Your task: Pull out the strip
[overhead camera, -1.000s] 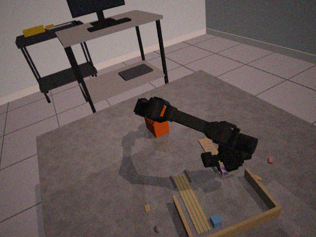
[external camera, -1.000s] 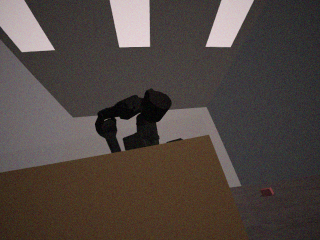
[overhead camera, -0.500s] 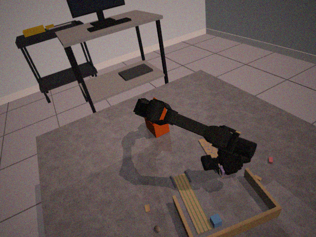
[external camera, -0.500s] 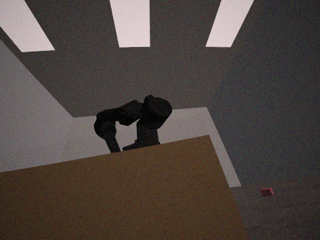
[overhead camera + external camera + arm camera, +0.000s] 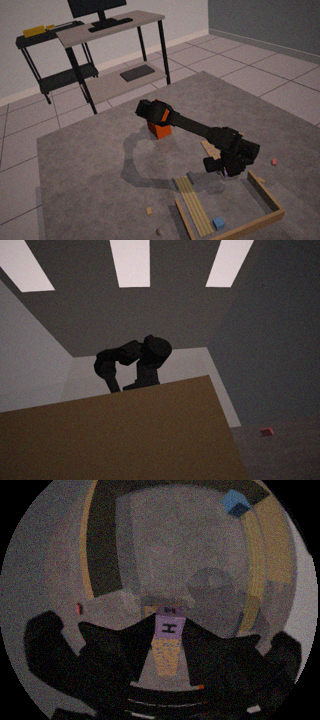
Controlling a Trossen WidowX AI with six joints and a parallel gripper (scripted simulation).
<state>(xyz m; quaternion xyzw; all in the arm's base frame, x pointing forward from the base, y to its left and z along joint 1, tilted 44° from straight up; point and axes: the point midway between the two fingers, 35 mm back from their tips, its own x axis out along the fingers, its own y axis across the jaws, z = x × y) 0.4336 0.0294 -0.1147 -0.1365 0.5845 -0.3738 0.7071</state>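
Right now the strip is 11 cm behind my gripper tip, 3 cm to the left of it and 1 cm below it. The rest, counted from my gripper tip: labelled cube: 1 cm above; red block: 21 cm to the left, 6 cm ahead, 1 cm below.
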